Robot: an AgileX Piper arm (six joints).
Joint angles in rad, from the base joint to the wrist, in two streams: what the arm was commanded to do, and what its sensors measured. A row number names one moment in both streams.
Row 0, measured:
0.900 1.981 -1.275 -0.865 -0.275 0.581
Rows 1 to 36, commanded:
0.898 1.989 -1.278 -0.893 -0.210 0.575
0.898 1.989 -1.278 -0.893 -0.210 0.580
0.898 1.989 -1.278 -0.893 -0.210 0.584
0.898 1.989 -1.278 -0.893 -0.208 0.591
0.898 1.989 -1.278 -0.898 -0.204 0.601
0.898 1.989 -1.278 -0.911 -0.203 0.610
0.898 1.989 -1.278 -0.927 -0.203 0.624
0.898 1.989 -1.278 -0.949 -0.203 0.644
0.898 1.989 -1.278 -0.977 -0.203 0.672
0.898 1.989 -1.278 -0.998 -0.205 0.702
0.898 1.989 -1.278 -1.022 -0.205 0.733
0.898 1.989 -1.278 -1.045 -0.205 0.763
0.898 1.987 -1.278 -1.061 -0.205 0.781
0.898 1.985 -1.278 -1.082 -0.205 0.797
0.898 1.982 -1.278 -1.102 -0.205 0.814
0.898 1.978 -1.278 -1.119 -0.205 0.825
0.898 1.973 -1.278 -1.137 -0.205 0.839
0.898 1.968 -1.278 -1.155 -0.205 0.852
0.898 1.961 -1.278 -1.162 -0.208 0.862
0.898 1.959 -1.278 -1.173 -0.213 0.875
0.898 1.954 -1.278 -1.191 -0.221 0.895
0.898 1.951 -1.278 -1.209 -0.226 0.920
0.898 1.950 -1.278 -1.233 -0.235 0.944
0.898 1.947 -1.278 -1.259 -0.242 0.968
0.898 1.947 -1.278 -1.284 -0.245 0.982
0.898 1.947 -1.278 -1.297 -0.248 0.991
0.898 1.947 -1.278 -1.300 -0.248 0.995
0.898 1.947 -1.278 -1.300 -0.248 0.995
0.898 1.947 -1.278 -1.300 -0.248 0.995
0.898 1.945 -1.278 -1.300 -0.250 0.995
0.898 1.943 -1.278 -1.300 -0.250 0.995
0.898 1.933 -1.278 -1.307 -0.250 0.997
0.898 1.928 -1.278 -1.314 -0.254 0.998
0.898 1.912 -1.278 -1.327 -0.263 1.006
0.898 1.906 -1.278 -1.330 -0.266 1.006
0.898 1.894 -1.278 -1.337 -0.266 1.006
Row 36, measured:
0.900 1.936 -1.280 -1.309 -0.249 0.997
